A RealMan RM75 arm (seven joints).
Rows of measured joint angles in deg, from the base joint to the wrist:
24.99 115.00 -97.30 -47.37 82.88 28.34 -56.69
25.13 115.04 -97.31 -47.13 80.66 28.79 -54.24
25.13 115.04 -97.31 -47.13 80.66 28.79 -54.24
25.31 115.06 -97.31 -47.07 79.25 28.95 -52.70
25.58 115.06 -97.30 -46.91 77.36 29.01 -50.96
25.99 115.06 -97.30 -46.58 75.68 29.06 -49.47
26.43 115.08 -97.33 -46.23 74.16 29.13 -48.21
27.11 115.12 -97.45 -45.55 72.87 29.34 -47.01
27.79 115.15 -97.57 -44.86 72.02 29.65 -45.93
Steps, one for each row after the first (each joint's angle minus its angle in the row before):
0.14 0.04 -0.01 0.24 -2.22 0.45 2.45
0.00 0.00 0.00 0.00 0.00 0.00 0.00
0.18 0.02 0.00 0.06 -1.41 0.16 1.54
0.27 0.00 0.01 0.16 -1.89 0.06 1.74
0.41 0.00 0.00 0.33 -1.68 0.05 1.49
0.44 0.02 -0.03 0.35 -1.52 0.07 1.26
0.68 0.04 -0.12 0.68 -1.29 0.21 1.20
0.68 0.03 -0.12 0.69 -0.85 0.31 1.08

